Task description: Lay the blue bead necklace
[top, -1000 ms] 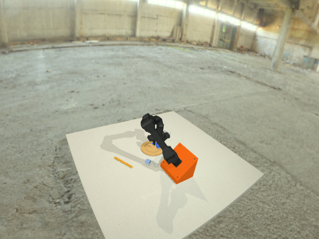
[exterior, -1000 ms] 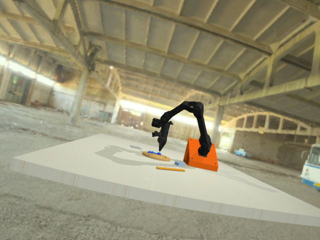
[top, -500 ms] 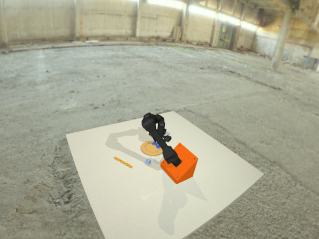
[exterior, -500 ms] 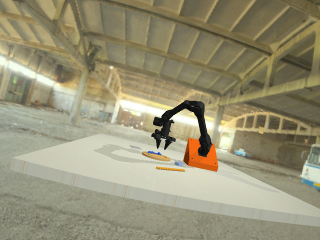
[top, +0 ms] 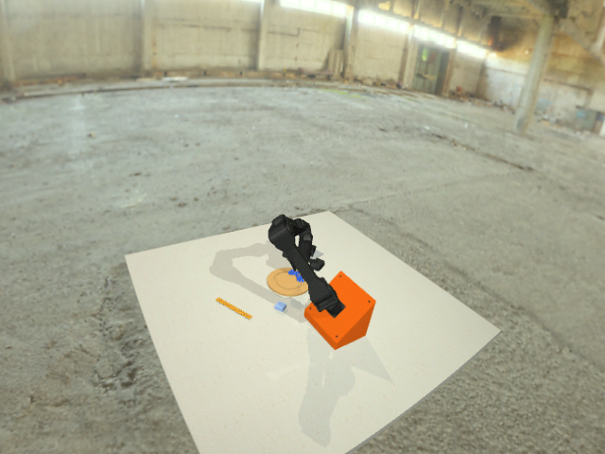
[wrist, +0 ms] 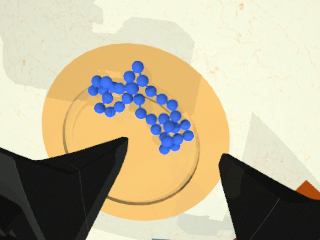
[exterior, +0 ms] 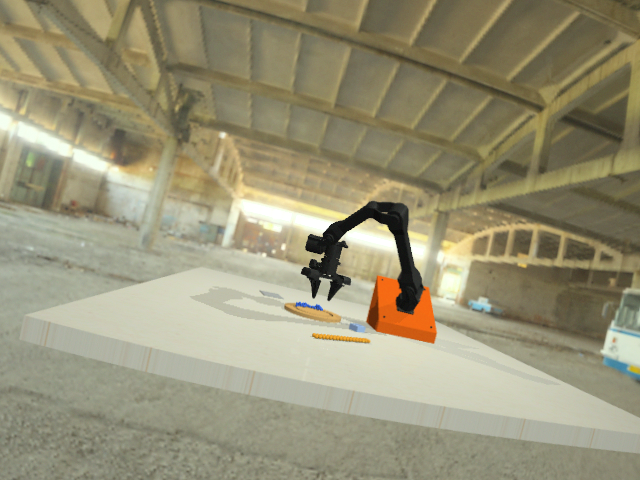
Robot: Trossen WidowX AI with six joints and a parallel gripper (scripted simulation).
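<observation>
My gripper tip is now 2 cm short of the round tan bead board, 5 cm to the right of it and 4 cm above it. From my gripper tip the other things lie so: flat grey tile (18 cm ahead, 18 cm to the right, 5 cm below); small light-blue block (11 cm behind, 17 cm to the left, 4 cm below).
</observation>
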